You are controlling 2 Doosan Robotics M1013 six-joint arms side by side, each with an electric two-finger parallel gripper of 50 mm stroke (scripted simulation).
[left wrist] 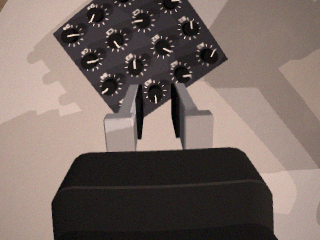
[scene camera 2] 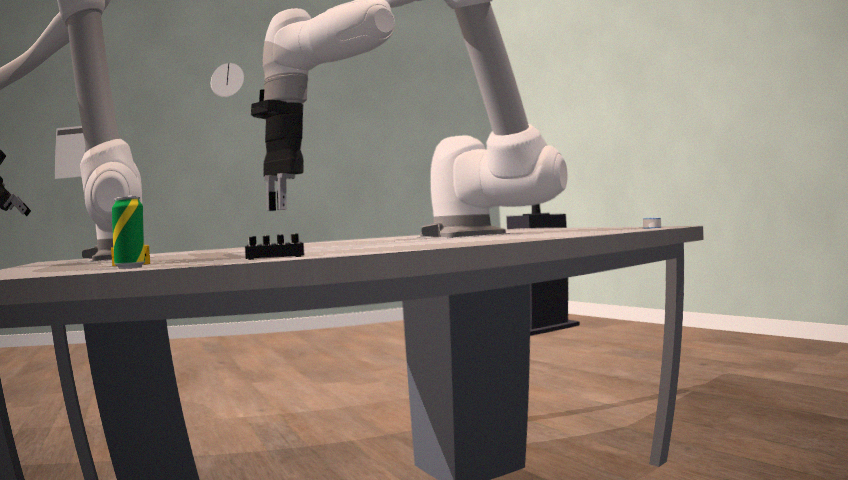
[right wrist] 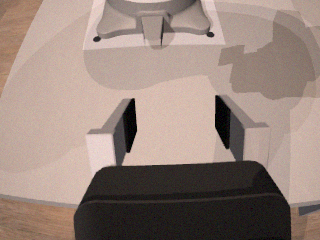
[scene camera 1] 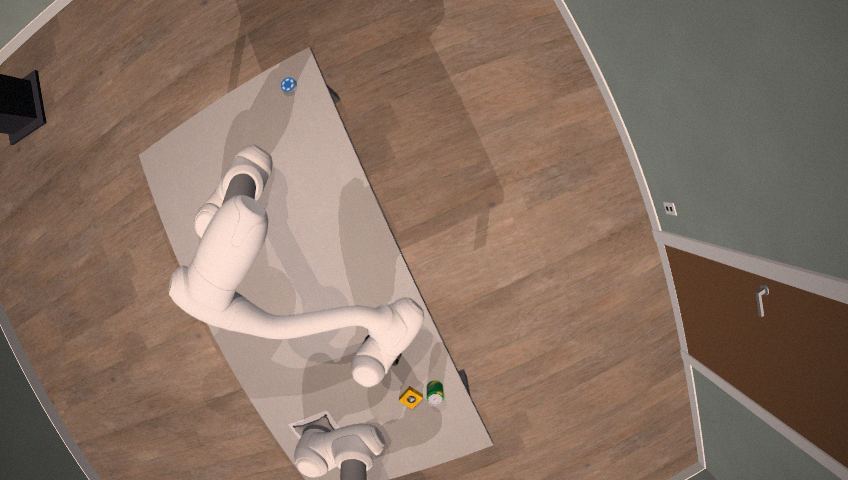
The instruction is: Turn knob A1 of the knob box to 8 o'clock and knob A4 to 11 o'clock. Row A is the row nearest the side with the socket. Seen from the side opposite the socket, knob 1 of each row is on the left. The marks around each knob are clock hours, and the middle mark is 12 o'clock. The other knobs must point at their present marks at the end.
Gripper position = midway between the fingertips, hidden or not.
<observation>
I see my left gripper (scene camera 2: 276, 210), my right gripper (right wrist: 175, 113) and a can (scene camera 2: 127, 213).
My left gripper is seen too in the left wrist view (left wrist: 156, 100). The left wrist view does not show the can: it is out of frame. The right wrist view misses the can: it is out of frame.
</observation>
